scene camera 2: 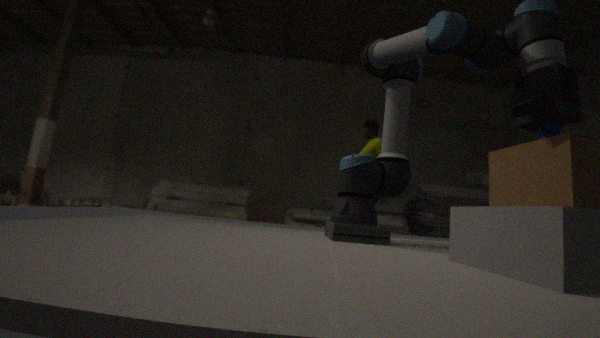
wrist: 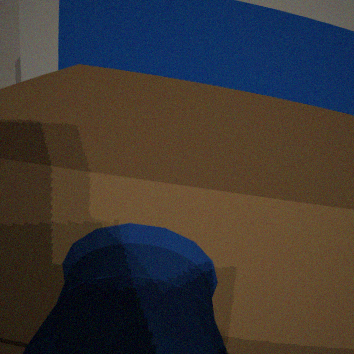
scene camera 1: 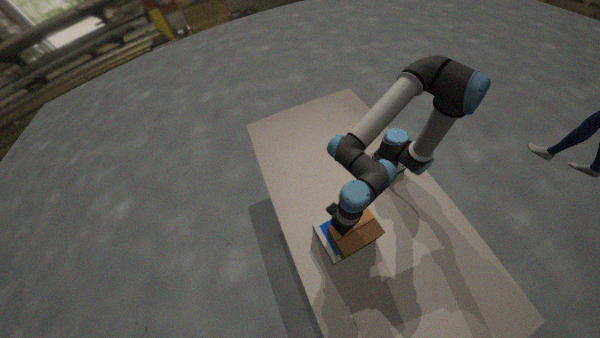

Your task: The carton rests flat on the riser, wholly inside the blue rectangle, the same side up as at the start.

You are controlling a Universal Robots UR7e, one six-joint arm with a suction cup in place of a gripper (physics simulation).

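Seen in the pictures: hand, its tool point: (scene camera 2: 550,148) (wrist: 143,246); arm's base, origin of its link: (scene camera 2: 353,224).
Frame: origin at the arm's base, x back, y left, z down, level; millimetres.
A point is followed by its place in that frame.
The brown carton (scene camera 1: 362,237) @[x -456, y 253, z -200 mm] (scene camera 2: 530,177) @[x -461, y 150, z -130 mm] (wrist: 280,225) @[x -455, y 157, z -200 mm] stands upright over the grey-white riser (scene camera 1: 335,258) @[x -571, y 247, z -70 mm] (scene camera 2: 505,240) @[x -468, y 74, z -11 mm] (wrist: 40,40) @[x -559, y 127, z -70 mm]. No gap shows between them in scene camera 2. The blue rectangle (scene camera 1: 327,236) @[x -542, y 152, z -70 mm] (wrist: 200,45) @[x -463, y 128, z -70 mm] shows as a strip along one side of the carton; the rest is hidden. In scene camera 1 the carton covers the riser's lower right rim, and whether it overhangs cannot be told. My suction cup (scene camera 2: 550,131) (wrist: 140,250) is on the carton's top face, off its middle; the arm hides it in scene camera 1.
The riser stands on a pale table (scene camera 1: 300,175) @[x -438, y -250, z 50 mm] (scene camera 2: 225,270) @[x -470, y -384, z 50 mm], near its left long edge in scene camera 1. My arm's base (scene camera 2: 357,230) @[x -82, y -23, z 14 mm] is farther back on the table. A person (scene camera 1: 582,135) (scene camera 2: 371,145) is on the floor beyond the table.
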